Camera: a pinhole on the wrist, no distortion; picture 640 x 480 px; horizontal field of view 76.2 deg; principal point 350.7 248.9 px. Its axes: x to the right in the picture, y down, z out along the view. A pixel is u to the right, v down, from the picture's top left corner.
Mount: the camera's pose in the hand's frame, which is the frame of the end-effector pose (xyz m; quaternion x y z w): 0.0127 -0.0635 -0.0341 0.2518 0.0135 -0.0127 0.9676
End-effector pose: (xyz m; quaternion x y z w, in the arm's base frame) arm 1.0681 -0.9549 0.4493 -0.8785 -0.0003 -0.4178 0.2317
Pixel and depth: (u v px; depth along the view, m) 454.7 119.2 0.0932
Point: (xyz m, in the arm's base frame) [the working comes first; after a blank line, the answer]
In the camera's frame: 0.0238 -0.0296 0.0932

1.0897 -0.8283 0.5143
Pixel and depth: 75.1 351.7 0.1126
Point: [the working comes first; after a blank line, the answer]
In the camera's frame: -0.0760 0.0284 0.1126

1.0701 -0.8281 0.3989
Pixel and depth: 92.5 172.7 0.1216
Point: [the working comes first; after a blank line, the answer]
In the camera's frame: -0.0769 -0.0227 0.1216

1.0466 -0.7909 0.4264
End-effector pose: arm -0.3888 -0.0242 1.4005 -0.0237 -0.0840 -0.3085 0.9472
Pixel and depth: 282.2 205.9 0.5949
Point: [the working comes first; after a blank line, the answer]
In the camera's frame: -0.0999 -0.0627 0.5949

-0.7557 -0.2637 1.8351
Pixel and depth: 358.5 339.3 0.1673
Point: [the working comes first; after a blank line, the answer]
In the camera's frame: 0.0032 0.0371 0.1673

-0.4577 -0.1146 1.5311
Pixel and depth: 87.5 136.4 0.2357
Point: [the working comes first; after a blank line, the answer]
In the camera's frame: -0.1520 -0.0650 0.2357

-0.6552 -0.1188 1.5179
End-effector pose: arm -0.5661 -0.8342 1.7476 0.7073 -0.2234 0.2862 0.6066
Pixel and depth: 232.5 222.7 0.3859
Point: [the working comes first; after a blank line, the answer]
In the camera's frame: -0.1118 -0.0248 0.3859

-0.4146 -1.0826 1.4577
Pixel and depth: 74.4 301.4 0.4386
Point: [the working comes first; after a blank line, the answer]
In the camera's frame: -0.2969 0.0564 0.4386

-0.5682 -1.1865 1.3613
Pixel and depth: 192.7 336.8 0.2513
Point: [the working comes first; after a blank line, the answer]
In the camera's frame: -0.0973 0.0541 0.2513

-0.5038 -1.0258 1.5733
